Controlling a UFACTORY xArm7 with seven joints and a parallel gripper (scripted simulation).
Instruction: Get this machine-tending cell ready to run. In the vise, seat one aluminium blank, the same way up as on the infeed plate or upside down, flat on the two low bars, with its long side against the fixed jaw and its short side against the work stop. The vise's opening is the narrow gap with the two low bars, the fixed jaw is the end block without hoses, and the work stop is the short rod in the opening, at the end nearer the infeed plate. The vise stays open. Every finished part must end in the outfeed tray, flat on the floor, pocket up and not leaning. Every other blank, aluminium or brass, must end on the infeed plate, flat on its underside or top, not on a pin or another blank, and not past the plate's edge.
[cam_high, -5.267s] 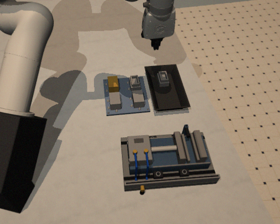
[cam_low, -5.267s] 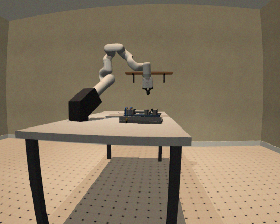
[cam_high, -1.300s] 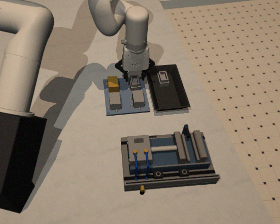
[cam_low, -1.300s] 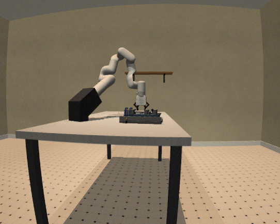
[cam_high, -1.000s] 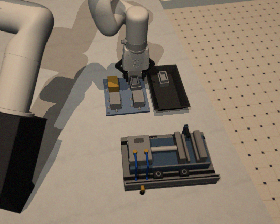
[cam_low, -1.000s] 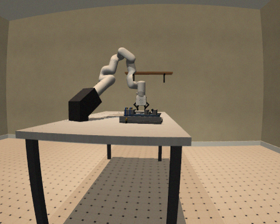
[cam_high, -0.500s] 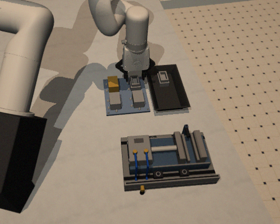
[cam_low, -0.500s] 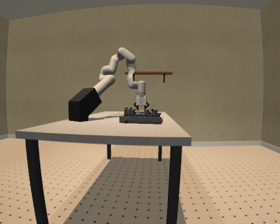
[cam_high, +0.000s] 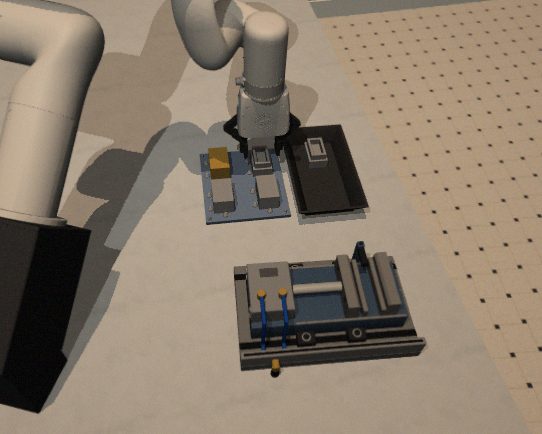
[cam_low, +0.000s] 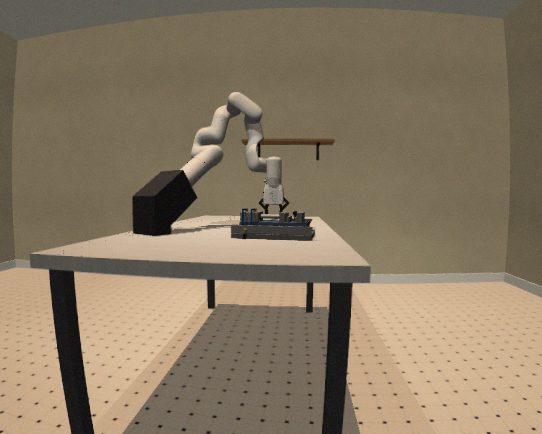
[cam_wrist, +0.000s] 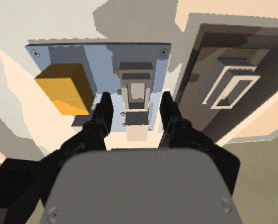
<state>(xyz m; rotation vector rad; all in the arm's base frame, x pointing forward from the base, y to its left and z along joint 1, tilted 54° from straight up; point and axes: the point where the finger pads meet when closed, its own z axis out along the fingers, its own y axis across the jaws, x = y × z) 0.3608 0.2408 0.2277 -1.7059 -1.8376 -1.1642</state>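
Right now my hand is 90 mm past the brass blank, 40 mm above it and 20 mm to the left of it. Round my hand: hosed end block (350 mm to the right, 40 mm ahead, 10 mm above).
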